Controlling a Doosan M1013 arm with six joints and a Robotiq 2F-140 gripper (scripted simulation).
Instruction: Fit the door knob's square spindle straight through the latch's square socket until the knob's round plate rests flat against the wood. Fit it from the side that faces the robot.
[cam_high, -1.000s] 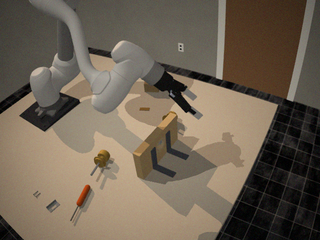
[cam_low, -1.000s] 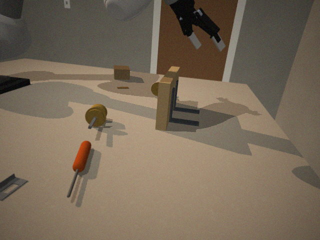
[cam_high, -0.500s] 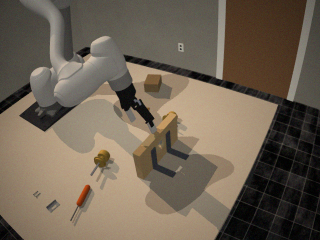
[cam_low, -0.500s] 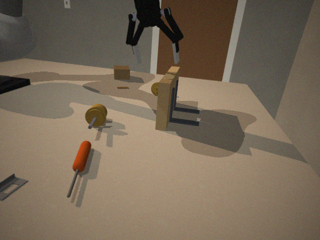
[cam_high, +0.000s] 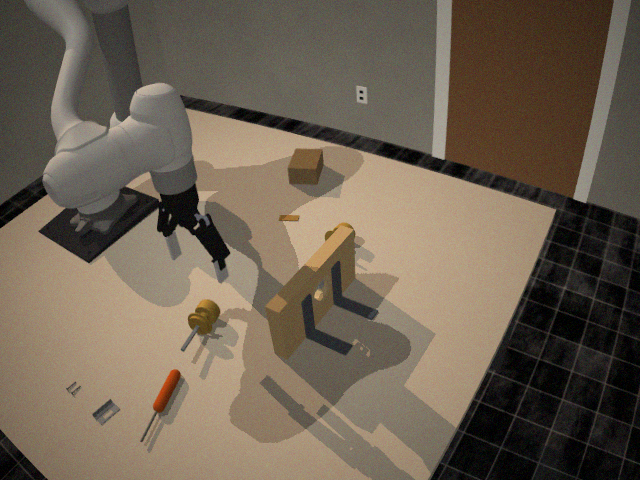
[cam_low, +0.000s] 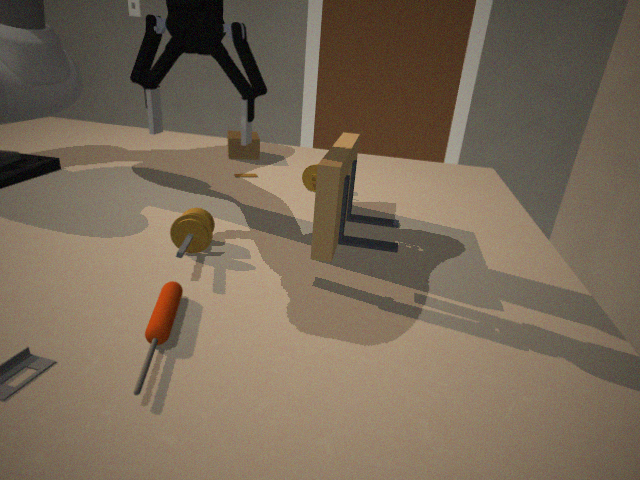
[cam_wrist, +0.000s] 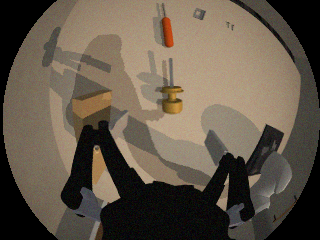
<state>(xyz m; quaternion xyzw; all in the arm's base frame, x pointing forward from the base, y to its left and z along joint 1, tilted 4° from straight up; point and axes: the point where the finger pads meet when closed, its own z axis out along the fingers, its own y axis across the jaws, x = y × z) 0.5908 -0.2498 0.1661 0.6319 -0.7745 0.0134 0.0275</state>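
My hand is 150 mm above the brass door knob, 40 mm to the left of it and 10 mm past it. Round my hand: orange-handled screwdriver (280 mm to the right, 170 mm below, 10 mm ahead); latch socket (230 mm ahead, 100 mm to the left, 100 mm below); upright wooden board (230 mm ahead, 100 mm to the left, 100 mm below).
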